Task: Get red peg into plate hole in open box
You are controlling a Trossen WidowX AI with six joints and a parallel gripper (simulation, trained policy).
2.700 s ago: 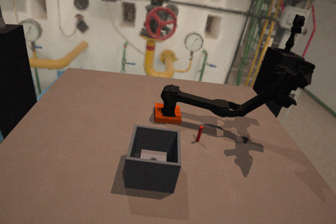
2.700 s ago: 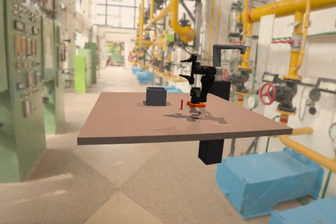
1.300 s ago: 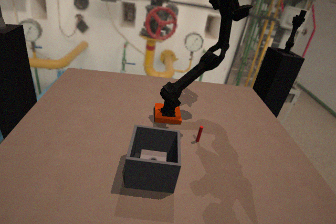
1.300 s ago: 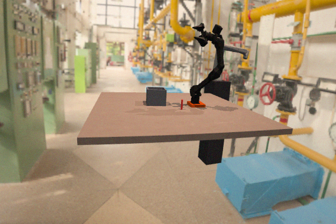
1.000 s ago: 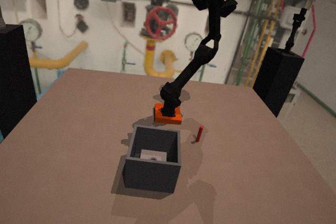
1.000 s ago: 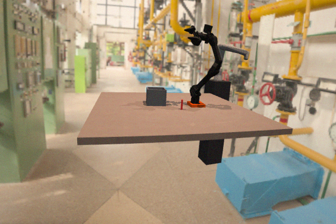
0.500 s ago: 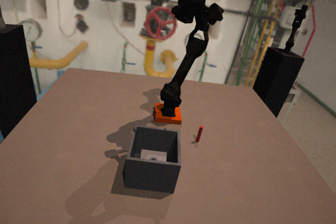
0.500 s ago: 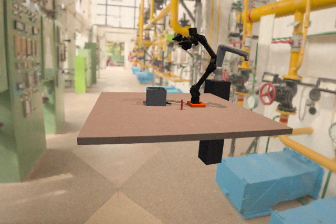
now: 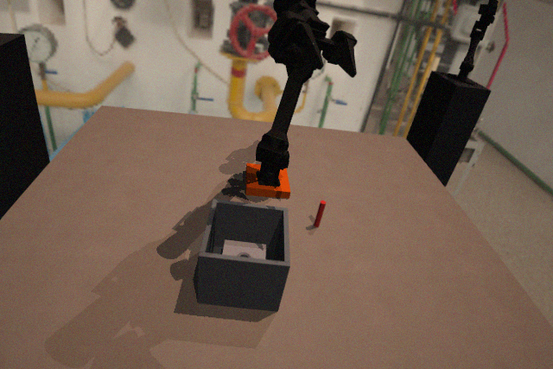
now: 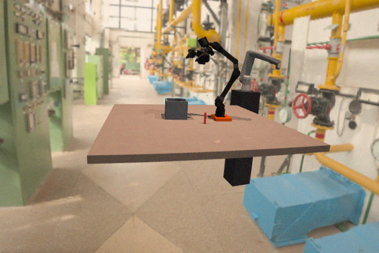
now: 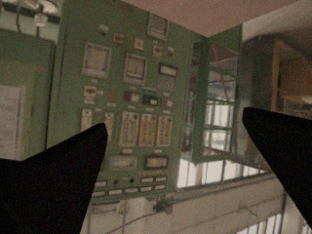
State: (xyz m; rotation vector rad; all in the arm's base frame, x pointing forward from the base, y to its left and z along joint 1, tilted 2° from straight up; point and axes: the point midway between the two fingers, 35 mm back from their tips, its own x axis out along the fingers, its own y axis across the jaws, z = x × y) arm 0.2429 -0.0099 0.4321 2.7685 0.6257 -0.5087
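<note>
Right now the red peg is 400 mm below my gripper tip, 100 mm behind it and 90 mm to the left of it.
</note>
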